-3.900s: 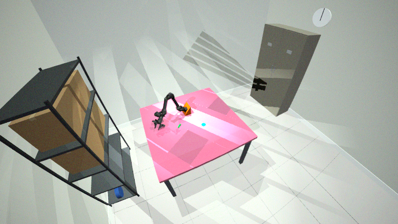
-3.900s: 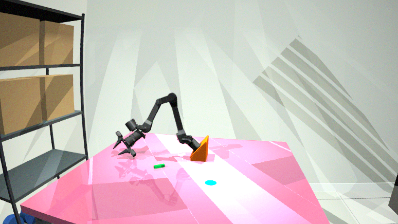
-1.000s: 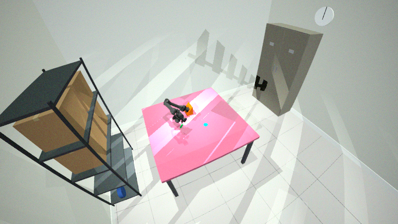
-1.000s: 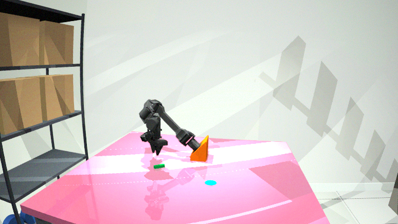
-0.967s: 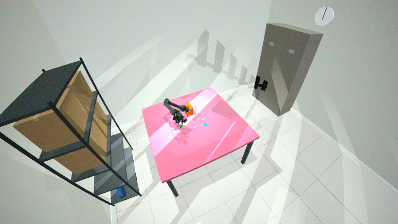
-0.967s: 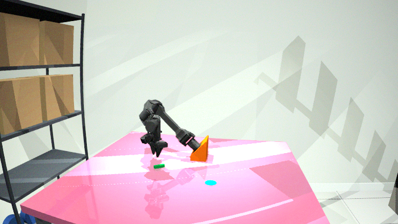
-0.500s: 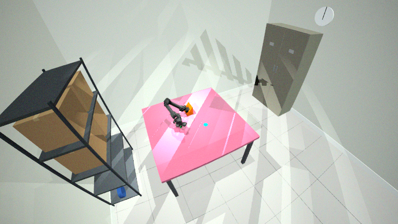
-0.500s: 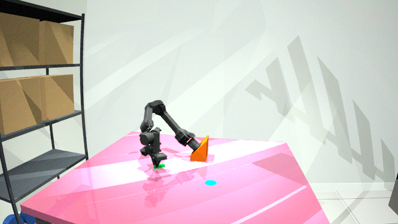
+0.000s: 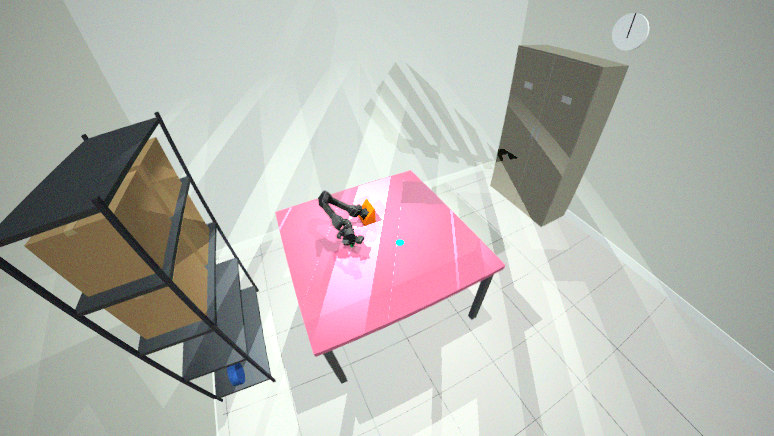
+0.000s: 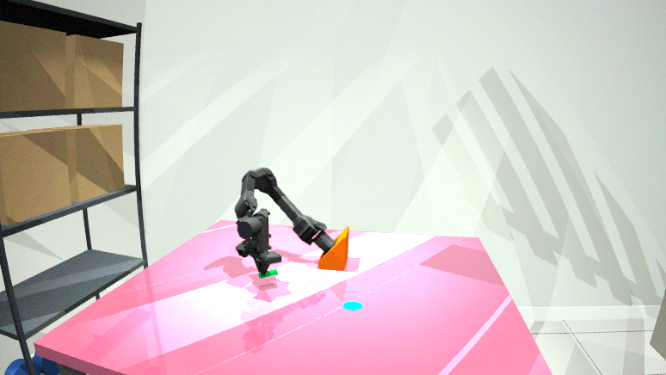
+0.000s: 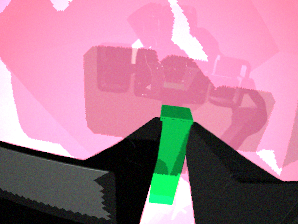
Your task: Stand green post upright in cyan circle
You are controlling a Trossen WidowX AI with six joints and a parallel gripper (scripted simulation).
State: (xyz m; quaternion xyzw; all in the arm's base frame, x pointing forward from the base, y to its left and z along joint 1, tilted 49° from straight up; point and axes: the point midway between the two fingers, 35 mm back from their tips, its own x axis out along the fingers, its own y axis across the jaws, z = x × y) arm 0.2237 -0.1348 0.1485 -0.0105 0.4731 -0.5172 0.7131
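The cyan circle is 11 cm ahead of my gripper tip, 32 cm to the left of it and 2 cm below it. Round my gripper tip: green post (2 cm behind, 2 cm to the left).
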